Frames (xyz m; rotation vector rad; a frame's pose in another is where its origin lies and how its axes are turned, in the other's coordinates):
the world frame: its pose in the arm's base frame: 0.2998 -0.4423 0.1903 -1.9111 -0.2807 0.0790
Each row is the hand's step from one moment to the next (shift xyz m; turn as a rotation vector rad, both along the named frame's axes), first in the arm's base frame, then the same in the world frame.
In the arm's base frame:
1: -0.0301 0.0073 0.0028 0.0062 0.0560 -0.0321
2: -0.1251 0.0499 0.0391 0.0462 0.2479 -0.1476
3: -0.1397 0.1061 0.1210 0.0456 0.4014 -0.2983
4: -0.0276 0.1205 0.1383 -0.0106 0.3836 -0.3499
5: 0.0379 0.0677 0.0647 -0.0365 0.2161 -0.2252
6: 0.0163 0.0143 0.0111 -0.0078 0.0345 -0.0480
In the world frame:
1: -0.0272 -0.0097 0.0114 0.0164 0.0126 0.0614
2: -0.1065 -0.0723 0.0558 0.0905 0.0640 0.2703
3: -0.1009 -0.1692 0.0812 0.1134 0.1544 0.4642
4: 0.0125 -0.1725 0.0670 0.0506 0.1995 0.4768
5: 0.0577 -0.0765 0.0320 -0.0034 0.1338 0.2843
6: 0.0200 -0.0125 0.0061 -0.0034 0.0323 0.0500

